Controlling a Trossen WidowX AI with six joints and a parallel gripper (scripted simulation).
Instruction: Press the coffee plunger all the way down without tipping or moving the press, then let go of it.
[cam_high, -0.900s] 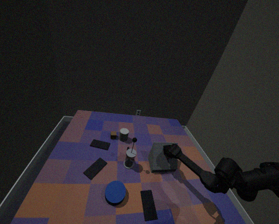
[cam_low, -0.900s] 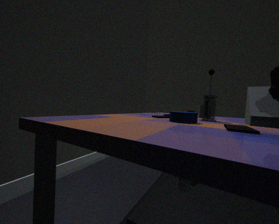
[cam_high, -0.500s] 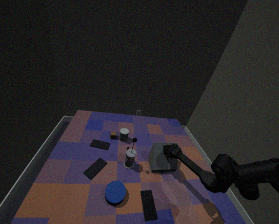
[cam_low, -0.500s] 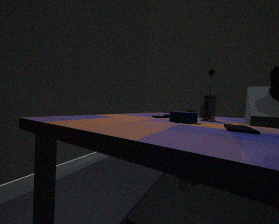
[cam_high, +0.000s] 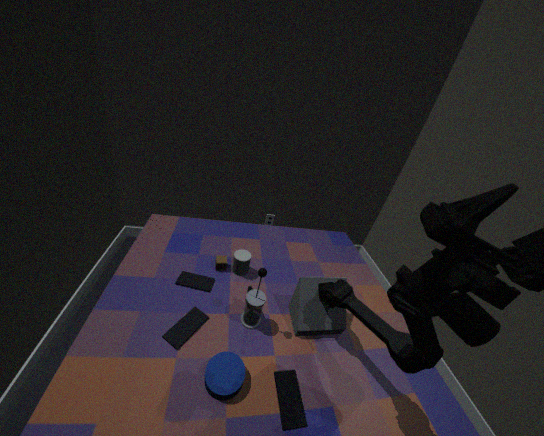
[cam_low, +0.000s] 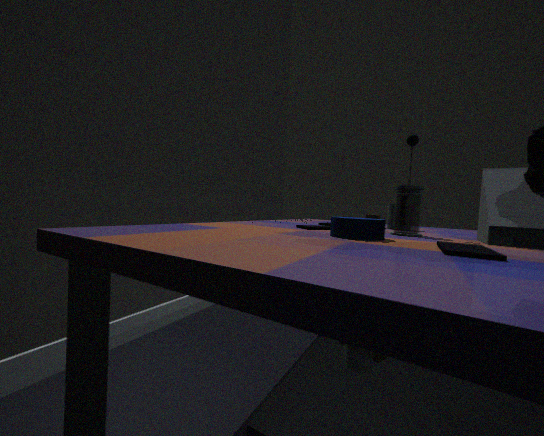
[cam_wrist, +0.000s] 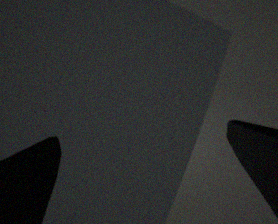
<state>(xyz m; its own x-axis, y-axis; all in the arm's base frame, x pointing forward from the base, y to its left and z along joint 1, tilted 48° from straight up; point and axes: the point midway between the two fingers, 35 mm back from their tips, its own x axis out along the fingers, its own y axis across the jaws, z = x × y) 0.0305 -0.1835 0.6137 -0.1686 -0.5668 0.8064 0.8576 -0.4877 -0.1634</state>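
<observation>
Right now the coffee press is 60 cm below my gripper tip, 35 cm to the right of it and 21 cm ahead of it. From my gripper tip the other things lie so: blue disc (71 cm below, 31 cm ahead, 14 cm to the right).
</observation>
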